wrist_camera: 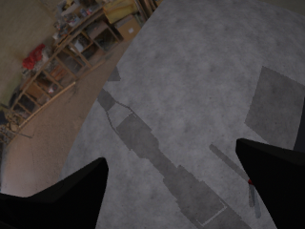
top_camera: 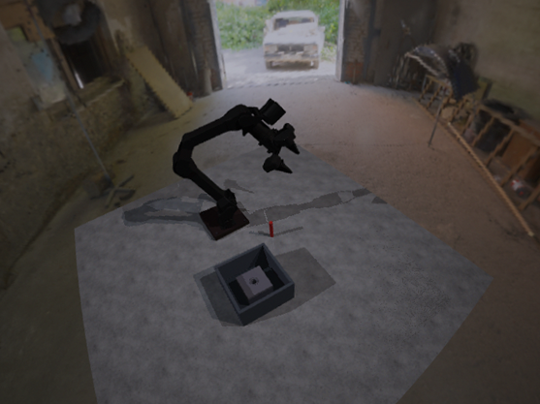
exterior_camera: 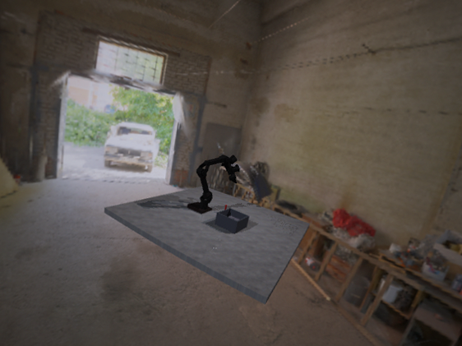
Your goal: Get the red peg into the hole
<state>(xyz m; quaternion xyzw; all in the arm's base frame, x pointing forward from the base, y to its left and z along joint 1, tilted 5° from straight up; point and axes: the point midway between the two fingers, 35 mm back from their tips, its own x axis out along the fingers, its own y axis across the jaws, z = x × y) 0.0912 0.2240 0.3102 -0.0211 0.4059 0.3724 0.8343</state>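
Right now my gripper tip is 250 mm above the red peg, 130 mm to the left of it and 30 mm short of it. The rest, counted from my gripper tip: light grey plate (300 mm to the right, 240 mm below, 210 mm ahead); dark grey box (300 mm to the right, 260 mm below, 210 mm ahead).
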